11 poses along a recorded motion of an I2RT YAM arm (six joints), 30 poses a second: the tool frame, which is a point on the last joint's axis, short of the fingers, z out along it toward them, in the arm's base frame.
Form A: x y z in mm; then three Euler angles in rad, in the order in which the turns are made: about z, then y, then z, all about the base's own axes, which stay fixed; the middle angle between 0 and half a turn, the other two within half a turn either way.
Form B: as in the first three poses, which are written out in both.
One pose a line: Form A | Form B
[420 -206 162 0.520 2.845 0.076] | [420 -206 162 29.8 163.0 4.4]
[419 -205 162 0.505 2.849 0.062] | [419 -205 162 28.9 163.2 3.6]
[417 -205 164 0.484 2.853 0.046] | [417 -205 164 27.7 163.5 2.6]
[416 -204 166 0.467 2.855 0.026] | [416 -204 166 26.8 163.6 1.5]
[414 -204 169 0.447 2.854 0.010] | [414 -204 169 25.6 163.5 0.6]
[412 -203 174 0.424 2.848 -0.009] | [412 -203 174 24.3 163.2 -0.5]
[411 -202 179 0.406 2.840 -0.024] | [411 -202 179 23.3 162.7 -1.4]
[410 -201 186 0.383 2.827 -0.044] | [410 -201 186 21.9 162.0 -2.5]
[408 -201 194 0.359 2.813 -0.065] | [408 -201 194 20.6 161.2 -3.7]
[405 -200 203 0.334 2.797 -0.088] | [405 -200 203 19.1 160.3 -5.0]
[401 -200 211 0.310 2.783 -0.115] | [401 -200 211 17.8 159.5 -6.6]
